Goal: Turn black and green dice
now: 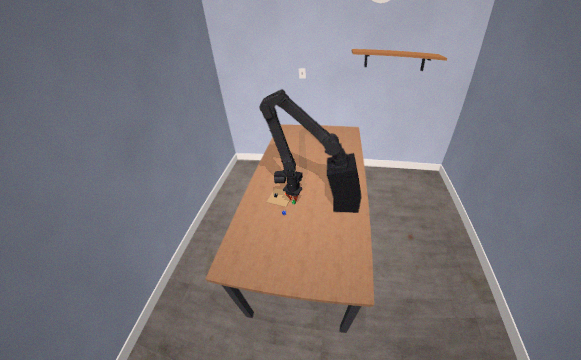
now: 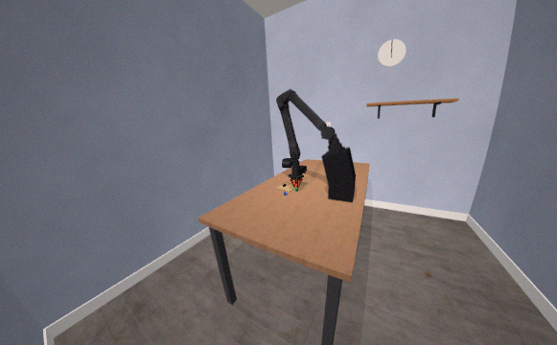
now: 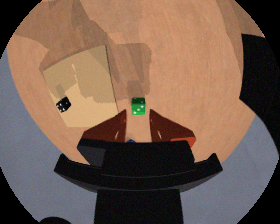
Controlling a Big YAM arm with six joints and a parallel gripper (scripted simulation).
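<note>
Now: hand 3 cm above the green die. From my hand the other things lie so: black die: 14 cm ahead, 2 cm to the right, 2 cm below; then blue die: 2 cm ahead, 10 cm to the left, 3 cm below; then tan mat: 11 cm ahead, 3 cm to the right, 3 cm below.
</note>
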